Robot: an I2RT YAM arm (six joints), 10 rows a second.
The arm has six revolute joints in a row. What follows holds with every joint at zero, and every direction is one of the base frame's. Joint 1 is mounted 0.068 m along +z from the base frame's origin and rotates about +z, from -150 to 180 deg. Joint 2 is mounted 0.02 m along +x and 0.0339 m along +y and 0.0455 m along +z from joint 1 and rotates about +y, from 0 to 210 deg. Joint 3 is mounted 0.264 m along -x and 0.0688 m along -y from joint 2 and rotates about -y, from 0 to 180 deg. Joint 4 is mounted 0.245 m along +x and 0.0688 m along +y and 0.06 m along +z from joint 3 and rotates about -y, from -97 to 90 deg. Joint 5 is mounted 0.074 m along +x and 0.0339 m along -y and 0.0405 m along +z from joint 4 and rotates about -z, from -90 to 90 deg. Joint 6 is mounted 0.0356 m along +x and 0.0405 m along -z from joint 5 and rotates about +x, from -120 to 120 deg. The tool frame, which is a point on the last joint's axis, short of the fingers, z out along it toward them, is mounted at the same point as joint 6; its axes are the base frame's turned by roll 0, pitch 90 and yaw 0 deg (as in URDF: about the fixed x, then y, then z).
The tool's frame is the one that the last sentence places.
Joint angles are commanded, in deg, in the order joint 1, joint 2, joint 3, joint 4, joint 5, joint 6. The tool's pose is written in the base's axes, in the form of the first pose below.
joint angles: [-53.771 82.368 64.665 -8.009 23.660 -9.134]
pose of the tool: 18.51 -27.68 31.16 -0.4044 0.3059 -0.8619 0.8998 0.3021 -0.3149
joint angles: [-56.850 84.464 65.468 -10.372 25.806 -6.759]
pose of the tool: 17.19 -29.16 30.12 -0.3794 0.3872 -0.8403 0.9230 0.2218 -0.3146
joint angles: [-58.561 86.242 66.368 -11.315 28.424 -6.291]
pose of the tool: 16.48 -30.20 29.55 -0.3740 0.4270 -0.8233 0.9273 0.1590 -0.3388
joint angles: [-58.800 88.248 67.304 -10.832 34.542 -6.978]
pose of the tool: 16.41 -30.99 29.14 -0.3867 0.4453 -0.8075 0.9141 0.0690 -0.3997
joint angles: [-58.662 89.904 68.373 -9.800 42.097 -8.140]
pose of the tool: 16.44 -31.58 29.12 -0.3996 0.4543 -0.7962 0.8839 -0.0393 -0.4660
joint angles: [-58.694 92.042 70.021 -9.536 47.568 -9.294]
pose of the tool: 16.59 -32.34 28.98 -0.4142 0.4714 -0.7786 0.8475 -0.1121 -0.5188
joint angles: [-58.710 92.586 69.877 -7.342 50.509 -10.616]
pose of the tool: 16.60 -32.59 28.96 -0.4197 0.4649 -0.7796 0.8272 -0.1576 -0.5393
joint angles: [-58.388 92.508 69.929 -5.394 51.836 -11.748]
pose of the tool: 16.78 -32.60 29.36 -0.4220 0.4455 -0.7896 0.8215 -0.1805 -0.5409
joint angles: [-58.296 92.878 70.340 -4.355 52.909 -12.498]
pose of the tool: 16.91 -32.77 29.55 -0.4240 0.4381 -0.7926 0.8145 -0.1982 -0.5453
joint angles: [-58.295 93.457 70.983 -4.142 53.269 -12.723]
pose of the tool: 17.04 -33.02 29.61 -0.4247 0.4368 -0.7930 0.8118 -0.2041 -0.5471
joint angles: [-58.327 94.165 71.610 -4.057 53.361 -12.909]
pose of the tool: 17.19 -33.30 29.56 -0.4269 0.4380 -0.7912 0.8097 -0.2045 -0.5501
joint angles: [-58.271 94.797 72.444 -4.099 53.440 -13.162]
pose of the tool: 17.38 -33.55 29.65 -0.4296 0.4369 -0.7903 0.8083 -0.2043 -0.5523
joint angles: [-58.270 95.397 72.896 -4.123 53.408 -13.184]
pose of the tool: 17.52 -33.76 29.53 -0.4312 0.4388 -0.7883 0.8074 -0.2022 -0.5542
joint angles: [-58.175 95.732 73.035 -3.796 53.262 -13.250]
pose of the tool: 17.66 -33.86 29.45 -0.4321 0.4363 -0.7892 0.8089 -0.1993 -0.5531
